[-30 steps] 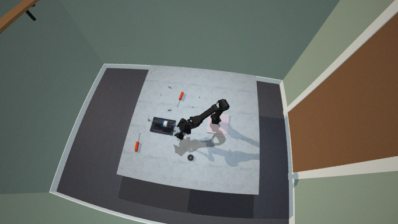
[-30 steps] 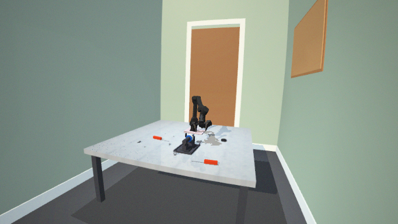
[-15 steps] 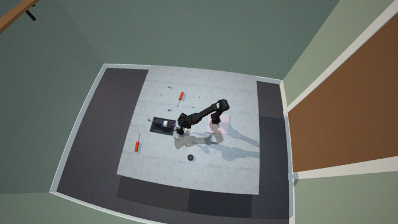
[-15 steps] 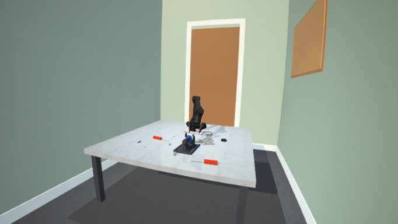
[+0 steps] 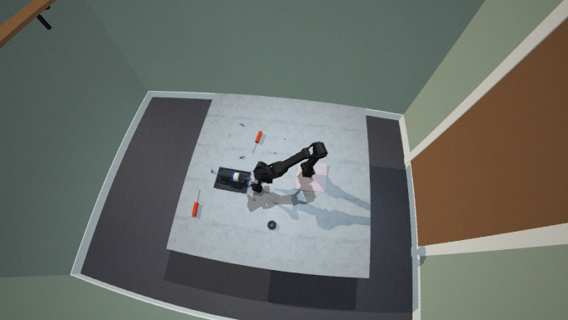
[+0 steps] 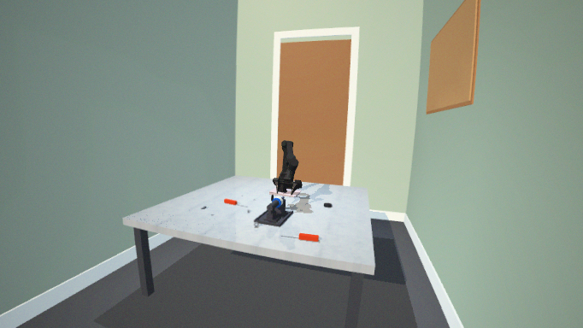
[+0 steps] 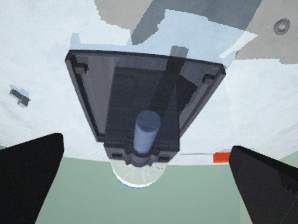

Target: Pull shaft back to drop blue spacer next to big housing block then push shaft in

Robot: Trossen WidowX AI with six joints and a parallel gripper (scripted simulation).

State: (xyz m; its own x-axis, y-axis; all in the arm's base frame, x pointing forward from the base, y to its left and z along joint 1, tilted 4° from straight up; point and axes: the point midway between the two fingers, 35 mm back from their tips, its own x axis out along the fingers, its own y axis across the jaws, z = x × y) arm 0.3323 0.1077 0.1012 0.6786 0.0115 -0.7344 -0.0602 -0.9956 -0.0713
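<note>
Now: gripper tip 16 cm short of the baseplate, 5 cm above it and 1 cm to the left of it.
</note>
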